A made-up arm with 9 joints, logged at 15 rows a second.
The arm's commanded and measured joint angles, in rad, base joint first. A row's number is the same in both.
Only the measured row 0 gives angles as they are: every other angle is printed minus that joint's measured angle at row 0.
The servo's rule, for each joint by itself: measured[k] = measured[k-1] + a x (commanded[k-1-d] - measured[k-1]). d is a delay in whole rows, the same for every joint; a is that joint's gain. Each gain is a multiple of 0.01, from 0.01 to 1. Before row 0 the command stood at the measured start. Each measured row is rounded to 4 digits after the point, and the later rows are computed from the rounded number. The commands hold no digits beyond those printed.
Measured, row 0:
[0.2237, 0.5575, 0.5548, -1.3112, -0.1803, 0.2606, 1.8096, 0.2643, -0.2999]
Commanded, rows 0 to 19:
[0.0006, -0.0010, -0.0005, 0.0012, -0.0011, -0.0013, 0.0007, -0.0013, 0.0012]
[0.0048, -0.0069, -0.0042, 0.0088, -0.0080, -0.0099, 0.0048, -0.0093, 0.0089]
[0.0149, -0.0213, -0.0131, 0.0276, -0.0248, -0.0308, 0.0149, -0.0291, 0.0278]
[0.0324, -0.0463, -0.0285, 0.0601, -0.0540, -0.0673, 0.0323, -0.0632, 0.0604]
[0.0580, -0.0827, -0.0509, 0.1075, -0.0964, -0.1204, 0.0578, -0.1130, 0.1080]
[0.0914, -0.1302, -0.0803, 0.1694, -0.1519, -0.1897, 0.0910, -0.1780, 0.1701]
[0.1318, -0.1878, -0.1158, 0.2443, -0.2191, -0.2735, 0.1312, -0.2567, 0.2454]
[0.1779, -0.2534, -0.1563, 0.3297, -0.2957, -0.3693, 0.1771, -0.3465, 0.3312]
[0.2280, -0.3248, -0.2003, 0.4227, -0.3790, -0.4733, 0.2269, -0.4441, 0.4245]
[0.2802, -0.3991, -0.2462, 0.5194, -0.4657, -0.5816, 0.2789, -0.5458, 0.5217]
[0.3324, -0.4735, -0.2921, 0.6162, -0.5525, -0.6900, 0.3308, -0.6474, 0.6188]
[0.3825, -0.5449, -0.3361, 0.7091, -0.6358, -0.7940, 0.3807, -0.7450, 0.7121]
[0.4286, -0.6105, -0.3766, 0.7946, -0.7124, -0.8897, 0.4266, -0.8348, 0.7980]
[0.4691, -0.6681, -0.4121, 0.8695, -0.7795, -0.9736, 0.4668, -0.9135, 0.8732]
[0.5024, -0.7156, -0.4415, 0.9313, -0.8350, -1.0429, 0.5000, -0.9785, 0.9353]
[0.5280, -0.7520, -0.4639, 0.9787, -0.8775, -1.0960, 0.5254, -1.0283, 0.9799]
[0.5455, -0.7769, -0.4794, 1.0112, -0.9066, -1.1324, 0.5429, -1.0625, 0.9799]
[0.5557, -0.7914, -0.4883, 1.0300, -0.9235, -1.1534, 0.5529, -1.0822, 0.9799]
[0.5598, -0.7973, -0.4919, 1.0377, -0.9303, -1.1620, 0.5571, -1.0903, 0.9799]
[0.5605, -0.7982, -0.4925, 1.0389, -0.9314, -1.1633, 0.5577, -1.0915, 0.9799]
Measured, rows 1 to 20:
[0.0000, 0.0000, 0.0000, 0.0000, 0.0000, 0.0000, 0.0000, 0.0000, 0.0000]
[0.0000, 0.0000, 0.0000, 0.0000, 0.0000, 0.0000, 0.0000, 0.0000, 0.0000]
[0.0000, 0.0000, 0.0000, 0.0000, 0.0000, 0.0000, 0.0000, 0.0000, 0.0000]
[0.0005, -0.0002, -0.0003, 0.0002, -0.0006, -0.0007, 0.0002, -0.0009, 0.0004]
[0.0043, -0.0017, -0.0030, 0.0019, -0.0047, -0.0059, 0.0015, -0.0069, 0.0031]
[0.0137, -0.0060, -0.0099, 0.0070, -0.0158, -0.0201, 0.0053, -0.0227, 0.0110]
[0.0303, -0.0149, -0.0225, 0.0176, -0.0368, -0.0470, 0.0129, -0.0515, 0.0268]
[0.0550, -0.0298, -0.0418, 0.0356, -0.0696, -0.0888, 0.0255, -0.0952, 0.0528]
[0.0874, -0.0519, -0.0680, 0.0624, -0.1149, -0.1463, 0.0438, -0.1540, 0.0903]
[0.1269, -0.0818, -0.1005, 0.0988, -0.1722, -0.2188, 0.0683, -0.2269, 0.1399]
[0.1723, -0.1196, -0.1384, 0.1450, -0.2401, -0.3046, 0.0988, -0.3118, 0.2011]
[0.2219, -0.1647, -0.1805, 0.2005, -0.3165, -0.4008, 0.1347, -0.4057, 0.2726]
[0.2738, -0.2163, -0.2252, 0.2643, -0.3986, -0.5039, 0.1751, -0.5052, 0.3523]
[0.3260, -0.2729, -0.2707, 0.3347, -0.4832, -0.6100, 0.2187, -0.6062, 0.4376]
[0.3763, -0.3327, -0.3152, 0.4096, -0.5671, -0.7149, 0.2641, -0.7047, 0.5254]
[0.4228, -0.3938, -0.3570, 0.4866, -0.6470, -0.8145, 0.3096, -0.7971, 0.6126]
[0.4640, -0.4541, -0.3945, 0.5632, -0.7199, -0.9052, 0.3536, -0.8797, 0.6960]
[0.4982, -0.5116, -0.4265, 0.6368, -0.7832, -0.9837, 0.3946, -0.9498, 0.7726]
[0.5247, -0.5645, -0.4519, 0.7052, -0.8351, -1.0477, 0.4312, -1.0055, 0.8389]
[0.5432, -0.6112, -0.4706, 0.7664, -0.8744, -1.0960, 0.4625, -1.0460, 0.8840]
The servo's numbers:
d 3
a 0.89 0.22 0.68 0.20 0.55 0.57 0.28 0.71 0.32

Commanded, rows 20 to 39:
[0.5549, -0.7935, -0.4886, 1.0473, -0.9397, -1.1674, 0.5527, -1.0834, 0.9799]
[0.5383, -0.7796, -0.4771, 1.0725, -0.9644, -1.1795, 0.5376, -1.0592, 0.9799]
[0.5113, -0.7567, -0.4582, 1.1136, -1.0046, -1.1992, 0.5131, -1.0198, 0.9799]
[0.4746, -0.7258, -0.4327, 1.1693, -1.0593, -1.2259, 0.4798, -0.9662, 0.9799]
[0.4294, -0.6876, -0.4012, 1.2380, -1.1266, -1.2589, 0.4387, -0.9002, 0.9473]
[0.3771, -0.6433, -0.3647, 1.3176, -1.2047, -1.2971, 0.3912, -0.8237, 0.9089]
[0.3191, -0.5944, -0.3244, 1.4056, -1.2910, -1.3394, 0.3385, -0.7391, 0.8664]
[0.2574, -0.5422, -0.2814, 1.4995, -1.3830, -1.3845, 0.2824, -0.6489, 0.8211]
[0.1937, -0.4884, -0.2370, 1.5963, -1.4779, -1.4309, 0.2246, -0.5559, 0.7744]
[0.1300, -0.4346, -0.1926, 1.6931, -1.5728, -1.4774, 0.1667, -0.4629, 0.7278]
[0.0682, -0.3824, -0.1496, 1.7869, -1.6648, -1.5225, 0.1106, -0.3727, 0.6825]
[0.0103, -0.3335, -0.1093, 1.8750, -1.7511, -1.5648, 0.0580, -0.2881, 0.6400]
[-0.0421, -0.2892, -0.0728, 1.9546, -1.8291, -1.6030, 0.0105, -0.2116, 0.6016]
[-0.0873, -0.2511, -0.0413, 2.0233, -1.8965, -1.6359, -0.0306, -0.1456, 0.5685]
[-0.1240, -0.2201, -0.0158, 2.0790, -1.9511, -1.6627, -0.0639, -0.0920, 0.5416]
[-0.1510, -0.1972, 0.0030, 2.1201, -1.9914, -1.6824, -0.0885, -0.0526, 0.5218]
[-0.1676, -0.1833, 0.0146, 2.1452, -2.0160, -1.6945, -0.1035, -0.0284, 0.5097]
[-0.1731, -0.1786, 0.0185, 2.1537, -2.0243, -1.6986, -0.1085, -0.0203, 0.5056]
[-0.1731, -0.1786, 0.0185, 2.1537, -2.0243, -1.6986, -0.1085, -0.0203, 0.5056]
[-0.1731, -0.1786, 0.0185, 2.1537, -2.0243, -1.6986, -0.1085, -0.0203, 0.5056]
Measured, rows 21 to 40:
[0.5543, -0.6508, -0.4826, 0.8191, -0.9014, -1.1287, 0.4878, -1.0717, 0.9147]
[0.5592, -0.6830, -0.4889, 0.8628, -0.9173, -1.1477, 0.5072, -1.0849, 0.9356]
[0.5604, -0.7083, -0.4913, 0.8980, -0.9251, -1.1566, 0.5213, -1.0896, 0.9498]
[0.5555, -0.7270, -0.4895, 0.9279, -0.9331, -1.1628, 0.5301, -1.0852, 0.9594]
[0.5402, -0.7386, -0.4811, 0.9568, -0.9503, -1.1723, 0.5322, -1.0667, 0.9660]
[0.5145, -0.7426, -0.4655, 0.9882, -0.9802, -1.1876, 0.5269, -1.0334, 0.9704]
[0.4790, -0.7389, -0.4432, 1.0244, -1.0237, -1.2094, 0.5137, -0.9857, 0.9734]
[0.4349, -0.7276, -0.4146, 1.0671, -1.0803, -1.2376, 0.4927, -0.9250, 0.9650]
[0.3835, -0.7091, -0.3807, 1.1172, -1.1487, -1.2715, 0.4643, -0.8531, 0.9470]
[0.3262, -0.6839, -0.3424, 1.1749, -1.2270, -1.3102, 0.4291, -0.7722, 0.9212]
[0.2650, -0.6527, -0.3009, 1.2398, -1.3128, -1.3526, 0.3880, -0.6847, 0.8892]
[0.2015, -0.6166, -0.2574, 1.3111, -1.4036, -1.3972, 0.3422, -0.5933, 0.8525]
[0.1379, -0.5766, -0.2133, 1.3875, -1.4967, -1.4429, 0.2931, -0.5007, 0.8126]
[0.0759, -0.5339, -0.1700, 1.4674, -1.5892, -1.4883, 0.2420, -0.4098, 0.7710]
[0.0175, -0.4898, -0.1287, 1.5489, -1.6782, -1.5319, 0.1905, -0.3234, 0.7291]
[-0.0355, -0.4457, -0.0907, 1.6300, -1.7612, -1.5724, 0.1401, -0.2440, 0.6883]
[-0.0816, -0.4029, -0.0571, 1.7087, -1.8356, -1.6086, 0.0923, -0.1741, 0.6500]
[-0.1193, -0.3627, -0.0290, 1.7828, -1.8991, -1.6394, 0.0486, -0.1158, 0.6153]
[-0.1475, -0.3263, -0.0072, 1.8503, -1.9499, -1.6639, 0.0102, -0.0709, 0.5854]
[-0.1654, -0.2948, 0.0076, 1.9093, -1.9863, -1.6813, -0.0216, -0.0407, 0.5612]

